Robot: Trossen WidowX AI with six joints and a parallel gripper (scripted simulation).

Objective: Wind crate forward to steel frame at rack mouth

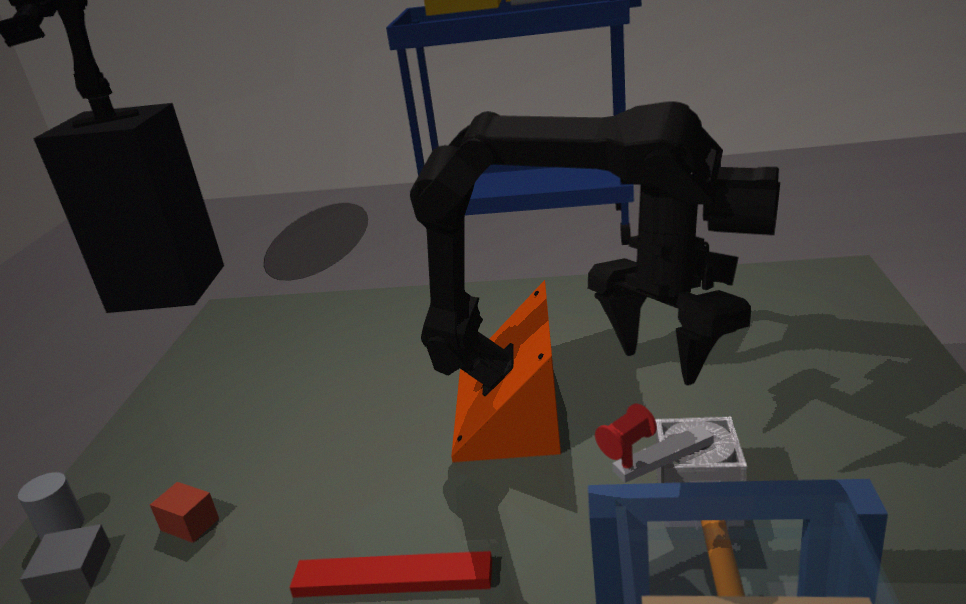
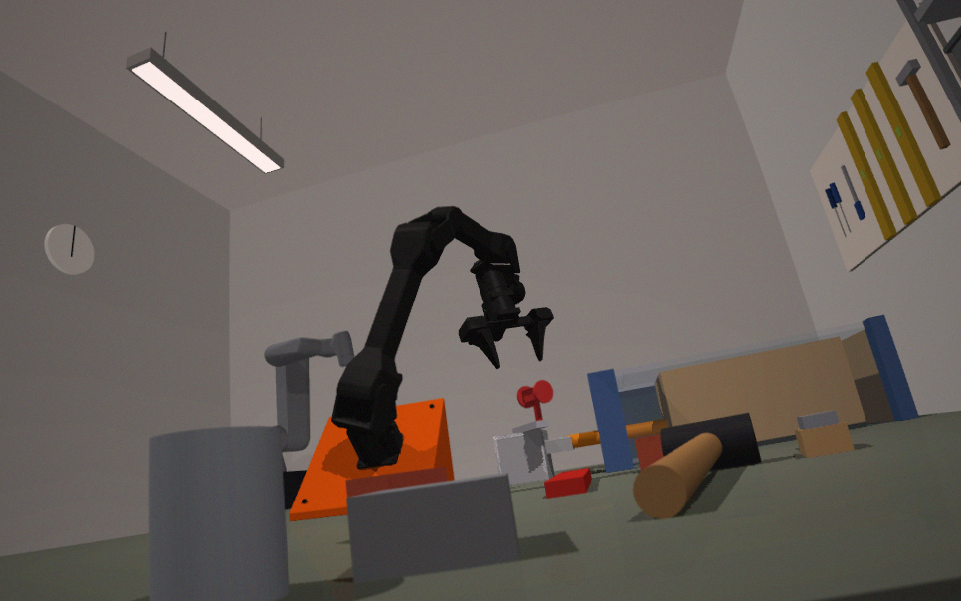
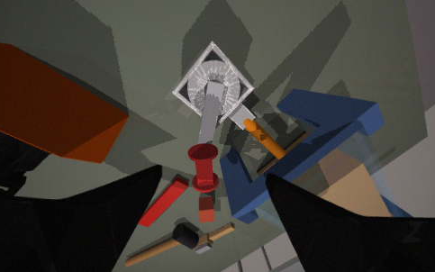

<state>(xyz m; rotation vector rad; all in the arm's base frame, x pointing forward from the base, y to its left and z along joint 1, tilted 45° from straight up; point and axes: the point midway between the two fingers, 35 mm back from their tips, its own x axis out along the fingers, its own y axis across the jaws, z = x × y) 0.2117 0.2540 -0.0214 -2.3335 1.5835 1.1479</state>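
Now: gripper tip 2 cm short of the red knob, 4 cm to the left of it and 8 cm above it. The rest, counted from my gripper tip: frame 13 cm ahead, 4 cm to the left, 11 cm below; grey crank arm 1 cm to the right, 11 cm below; grey winch 4 cm behind, 4 cm to the left, 18 cm below.
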